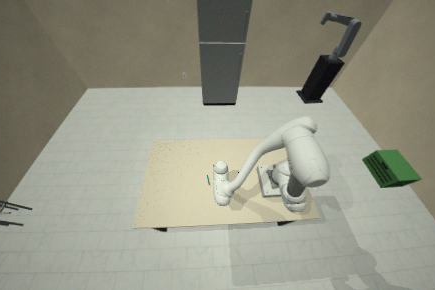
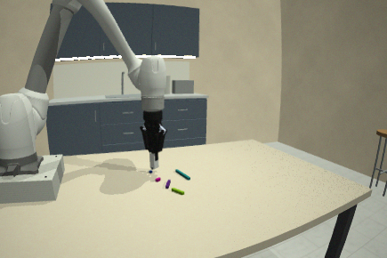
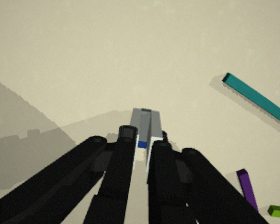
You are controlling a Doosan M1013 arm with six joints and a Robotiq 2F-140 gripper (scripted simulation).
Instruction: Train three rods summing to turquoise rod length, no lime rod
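The grey rod lies 30 mm below my hand. Round my hand: turquoise rod: 90 mm to the right, 90 mm ahead, 40 mm below; then small blue rod: 40 mm below, 20 mm behind, 10 mm to the right; then magenta rod: 100 mm to the right, 40 mm below, 20 mm behind.
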